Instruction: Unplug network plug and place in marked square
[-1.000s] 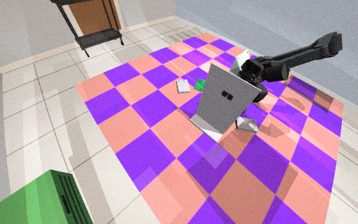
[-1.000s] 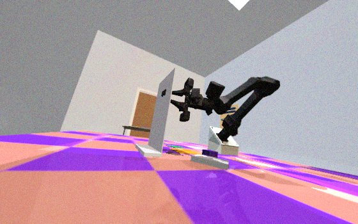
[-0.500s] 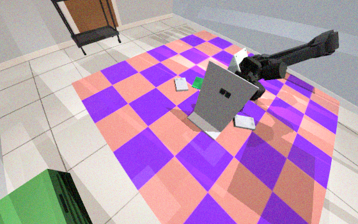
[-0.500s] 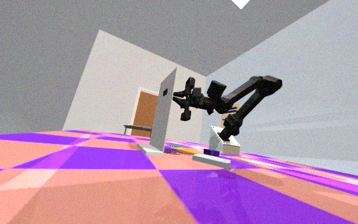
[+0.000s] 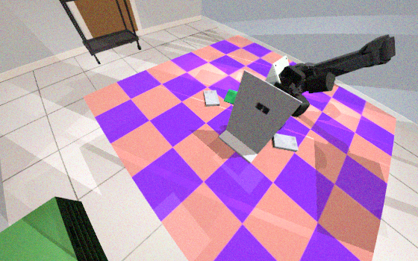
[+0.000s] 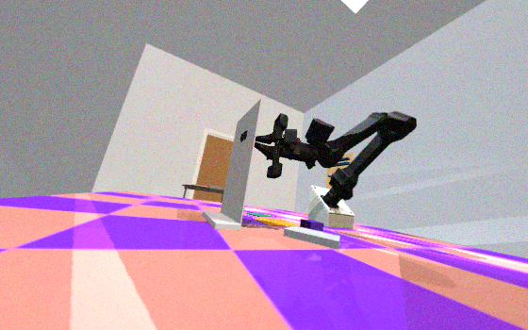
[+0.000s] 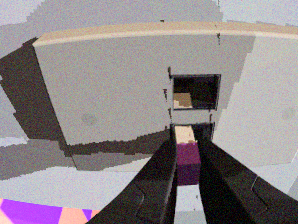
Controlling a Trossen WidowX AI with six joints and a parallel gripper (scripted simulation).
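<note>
Right now the orange marked square is 220 mm below my gripper tip, 160 mm behind it and 40 mm to the right of it. Round my gripper tip: green square 220 mm below, 190 mm to the right, 190 mm behind; grey upright panel 90 mm below, 30 mm ahead; network plug right at my gripper tip.
</note>
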